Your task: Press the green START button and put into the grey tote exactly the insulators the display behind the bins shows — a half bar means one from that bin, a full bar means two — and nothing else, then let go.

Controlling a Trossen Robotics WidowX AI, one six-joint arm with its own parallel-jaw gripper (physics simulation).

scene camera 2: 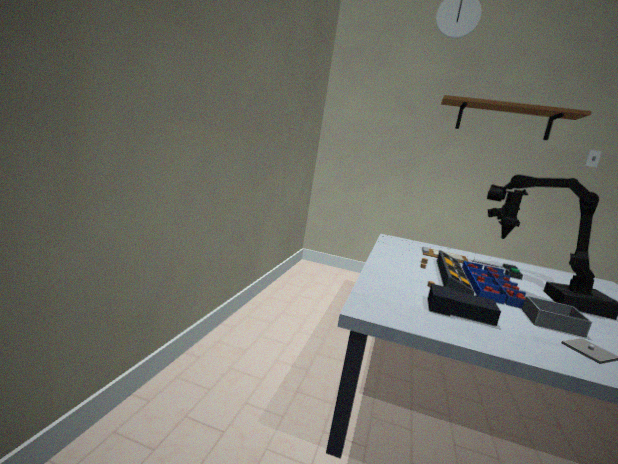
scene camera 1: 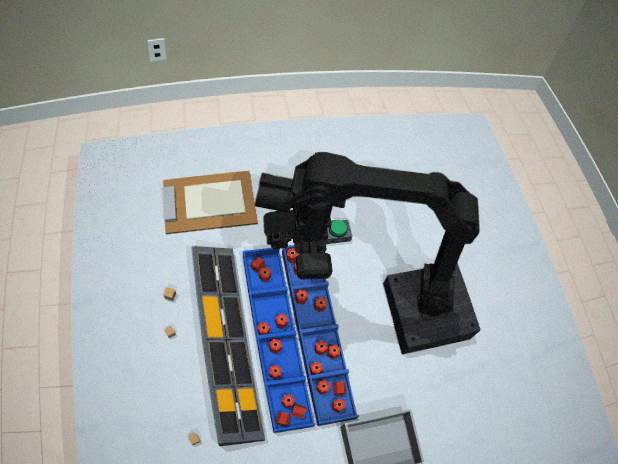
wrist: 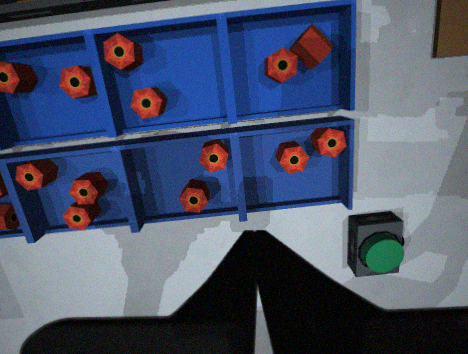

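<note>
The green button [scene camera 1: 338, 228] [scene camera 2: 515, 269] [wrist: 385, 255] sits on a dark box beyond the bins' end. The blue bins [scene camera 1: 265, 305] [wrist: 190, 65] stand in two rows of four and hold red insulators, some upright, some lying. The display [scene camera 1: 219, 362] behind them shows a full orange bar [scene camera 1: 212, 316] in its second section, outer column, and half bars [scene camera 1: 225, 400] [scene camera 1: 247, 399] in both columns of the section nearest the tote end; other windows are dark. The grey tote [scene camera 1: 414, 432] [scene camera 2: 560, 320] looks empty where visible. My gripper [scene camera 2: 504, 237] [wrist: 254, 241] is shut and empty, high above the table.
A clipboard [scene camera 1: 252, 210] lies past the bins' far end. Small tan blocks [scene camera 1: 169, 293] [scene camera 1: 170, 331] [scene camera 1: 194, 439] lie behind the display. A long black box [scene camera 2: 462, 304] stands near the display's end; a flat plate with a knob [scene camera 2: 582, 347] lies near the tote.
</note>
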